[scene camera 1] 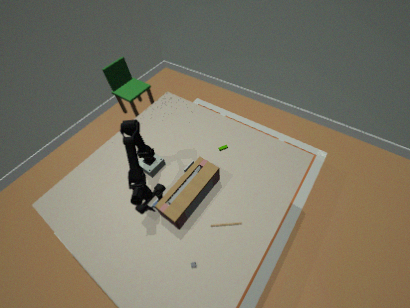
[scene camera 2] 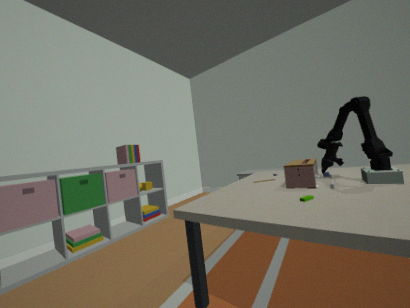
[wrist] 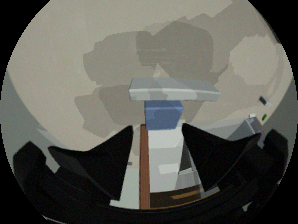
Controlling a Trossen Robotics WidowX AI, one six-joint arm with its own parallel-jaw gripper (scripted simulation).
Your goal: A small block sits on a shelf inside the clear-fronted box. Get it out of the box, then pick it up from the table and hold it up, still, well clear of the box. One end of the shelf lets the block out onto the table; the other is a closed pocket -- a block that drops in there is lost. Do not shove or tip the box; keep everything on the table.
box: scene camera 1 200,177; scene camera 2 302,173; wrist 168,177
